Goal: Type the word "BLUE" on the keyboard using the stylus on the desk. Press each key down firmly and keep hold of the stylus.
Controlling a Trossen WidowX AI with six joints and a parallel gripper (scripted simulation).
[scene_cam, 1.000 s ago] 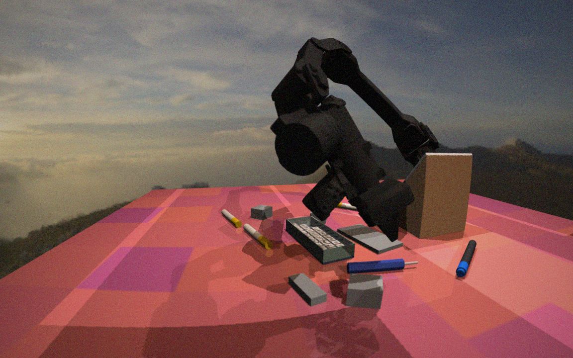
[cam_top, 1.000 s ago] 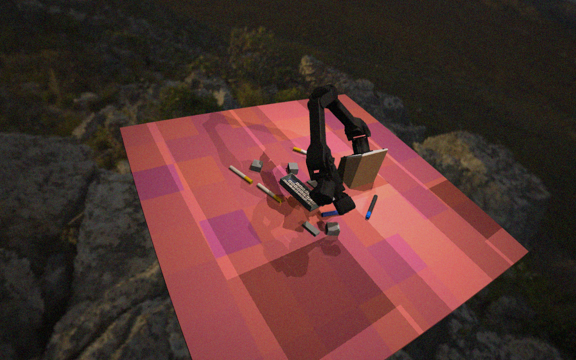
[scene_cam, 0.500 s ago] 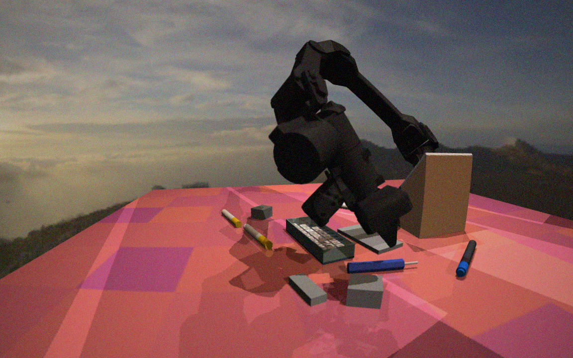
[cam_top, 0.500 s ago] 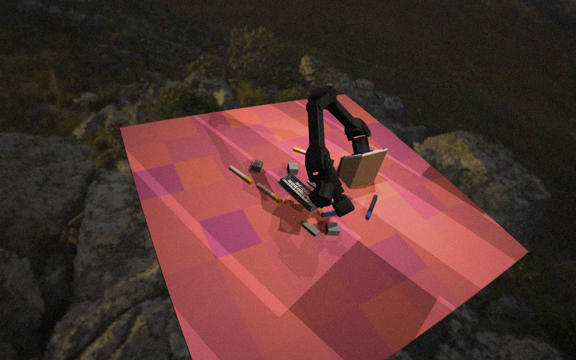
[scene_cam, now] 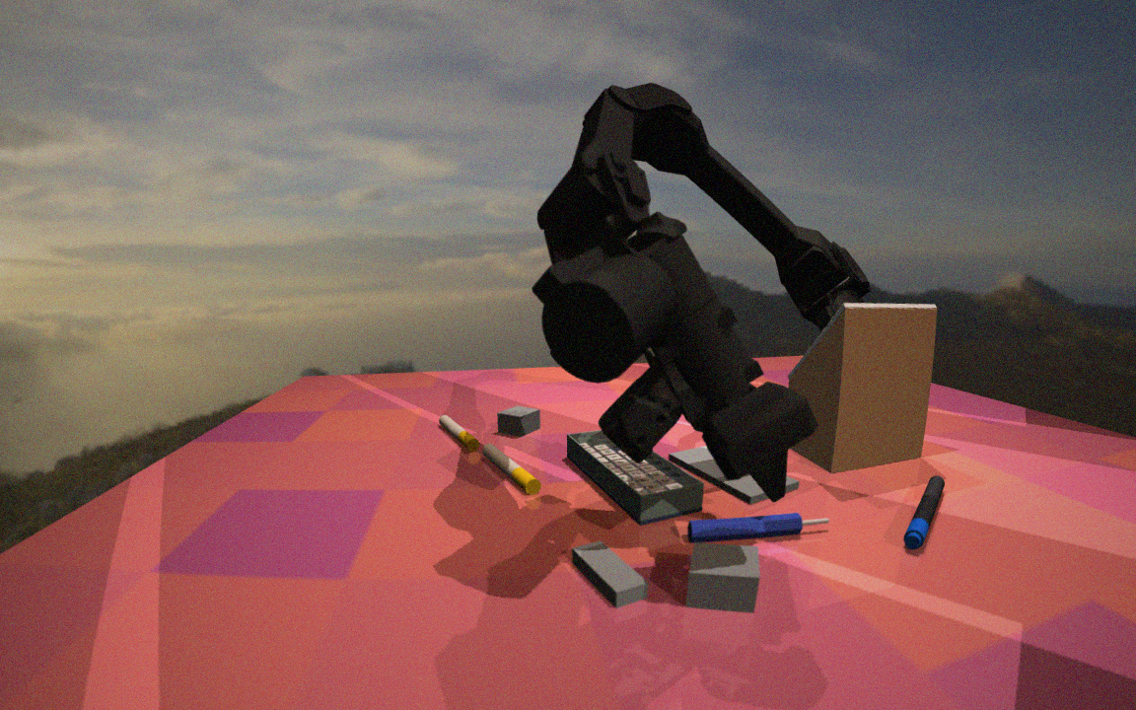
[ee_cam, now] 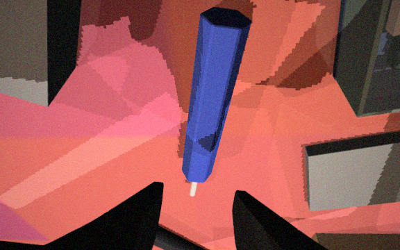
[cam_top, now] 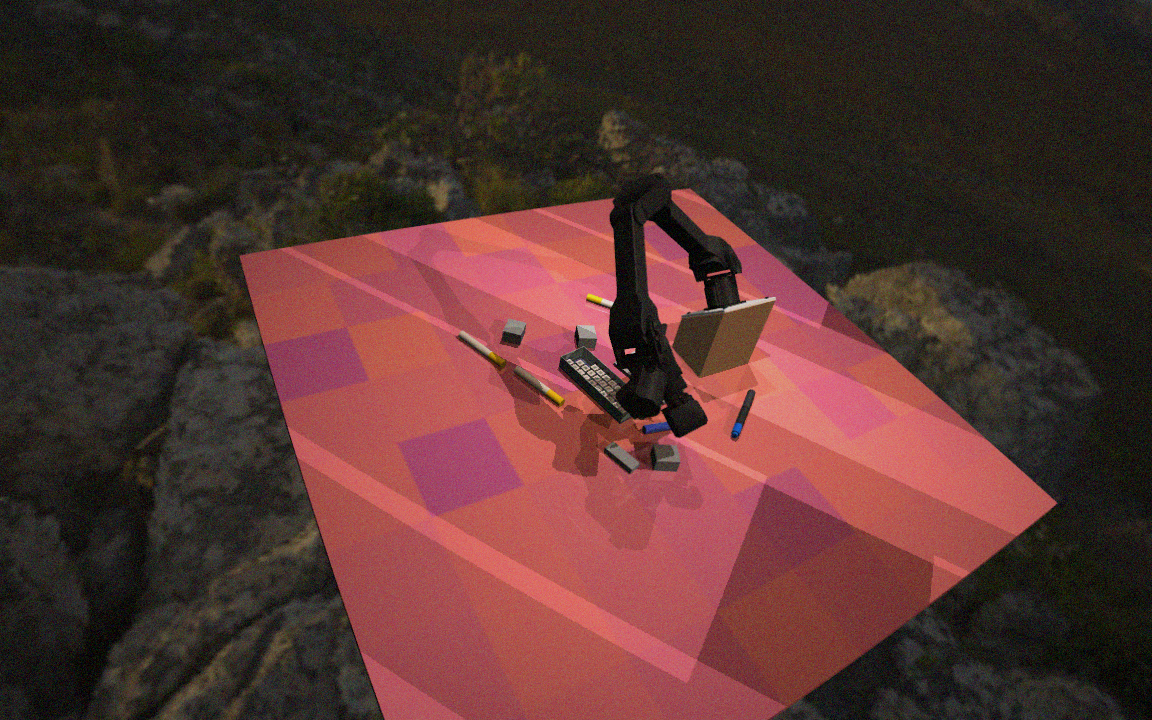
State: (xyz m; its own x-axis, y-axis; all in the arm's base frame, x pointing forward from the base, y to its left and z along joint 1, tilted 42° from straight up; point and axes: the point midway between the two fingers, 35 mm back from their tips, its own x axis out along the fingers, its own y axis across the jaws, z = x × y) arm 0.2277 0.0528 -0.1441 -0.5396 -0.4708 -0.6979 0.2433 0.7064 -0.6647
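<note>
Right now the stylus is 30 mm below my gripper tip and 20 mm behind it. The rest, counted from my gripper tip: flat grey plate (130 mm to the right, 40 mm below, 40 mm behind); blue-capped marker (130 mm behind, 50 mm to the left, 30 mm below).
</note>
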